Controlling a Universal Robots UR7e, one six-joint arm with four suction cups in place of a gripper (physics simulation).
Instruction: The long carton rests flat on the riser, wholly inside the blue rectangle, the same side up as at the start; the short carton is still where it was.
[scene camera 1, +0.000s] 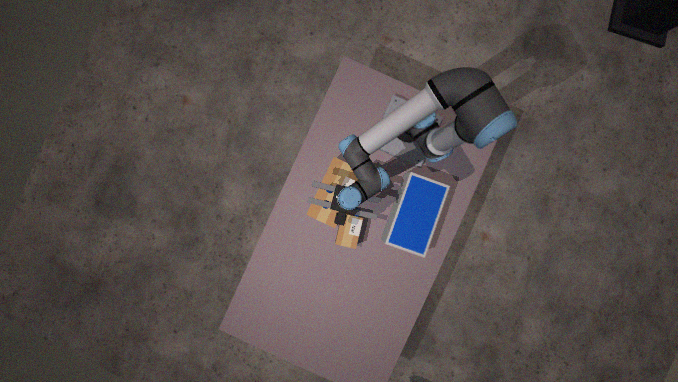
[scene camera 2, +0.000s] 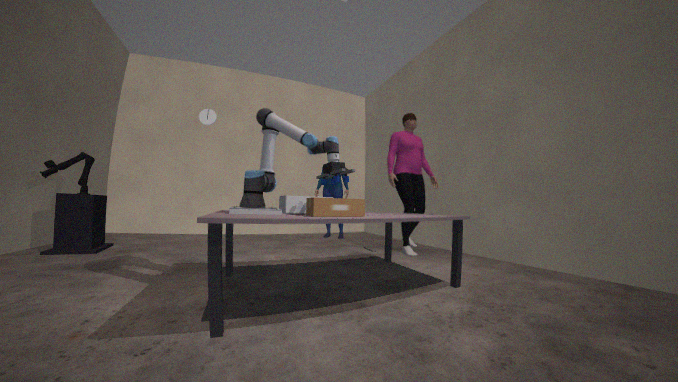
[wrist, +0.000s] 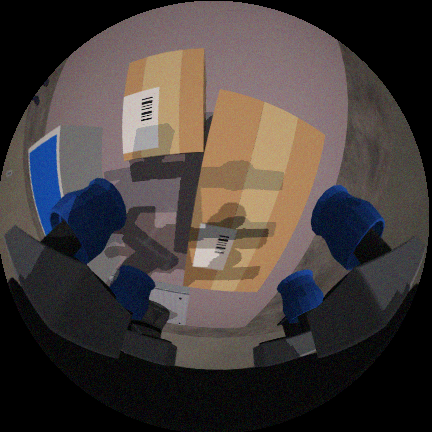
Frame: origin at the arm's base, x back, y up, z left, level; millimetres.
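Where they show: hand, tool point: (scene camera 2: 335, 183) (wrist: 218, 258); arm's base, link origin: (scene camera 2: 252, 207) (wrist: 150, 308).
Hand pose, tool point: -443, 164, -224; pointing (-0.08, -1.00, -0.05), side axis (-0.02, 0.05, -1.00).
Observation:
Each offset is from my tool point to the top centre of the thing, as dx, dy, dz. Level surfaces: height alone.
The long carton @(+25, -96, -50) (scene camera 1: 322, 212) (scene camera 2: 325, 207) (wrist: 240, 130) lies flat on the table, tape strip and barcode label up. The short carton @(-135, -96, +67) (scene camera 1: 346, 238) (wrist: 167, 75) lies close beside its far end, label up; a narrow gap shows between them in the wrist view. The grey-white riser @(+27, -77, +358) (scene camera 1: 392, 217) (scene camera 2: 291, 204) (wrist: 80, 155) stands apart from both, with the blue rectangle @(+27, -77, +358) (scene camera 1: 419, 215) (wrist: 44, 180) on top, no carton on it. My gripper (scene camera 1: 345, 200) (scene camera 2: 336, 172) (wrist: 217, 257) hangs level above the long carton, off it, four blue cups open and empty. In scene camera 1 it partly hides the long carton.
The pink table @(dy -197) (scene camera 1: 320, 300) (scene camera 2: 400, 217) carries the arm's base plate (scene camera 2: 255, 211) (wrist: 172, 302) near the long carton's other end. A person in pink (scene camera 2: 410, 155) and one in blue (scene camera 2: 332, 187) stand beyond the table. A black arm on a pedestal (scene camera 2: 80, 220) stands at the left.

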